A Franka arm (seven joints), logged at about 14 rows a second.
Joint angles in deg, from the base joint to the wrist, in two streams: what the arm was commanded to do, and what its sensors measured. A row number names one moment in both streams.
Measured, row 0:
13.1 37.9 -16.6 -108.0 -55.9 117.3 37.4
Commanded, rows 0 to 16:
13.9 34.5 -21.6 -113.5 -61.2 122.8 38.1
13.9 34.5 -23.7 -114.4 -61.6 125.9 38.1
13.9 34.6 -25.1 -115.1 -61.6 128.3 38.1
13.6 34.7 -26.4 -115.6 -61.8 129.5 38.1
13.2 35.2 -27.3 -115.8 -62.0 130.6 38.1
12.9 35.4 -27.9 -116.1 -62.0 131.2 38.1
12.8 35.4 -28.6 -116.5 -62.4 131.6 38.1
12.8 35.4 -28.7 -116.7 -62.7 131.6 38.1
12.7 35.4 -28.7 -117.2 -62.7 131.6 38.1
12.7 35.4 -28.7 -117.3 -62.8 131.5 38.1
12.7 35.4 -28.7 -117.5 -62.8 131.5 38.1
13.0 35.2 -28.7 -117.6 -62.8 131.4 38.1
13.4 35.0 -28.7 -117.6 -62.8 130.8 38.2
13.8 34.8 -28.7 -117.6 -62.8 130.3 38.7
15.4 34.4 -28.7 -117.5 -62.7 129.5 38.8
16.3 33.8 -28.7 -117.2 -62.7 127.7 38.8
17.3 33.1 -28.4 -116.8 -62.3 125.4 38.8
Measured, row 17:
14.7 36.6 -28.3 -115.8 -60.8 129.4 37.6
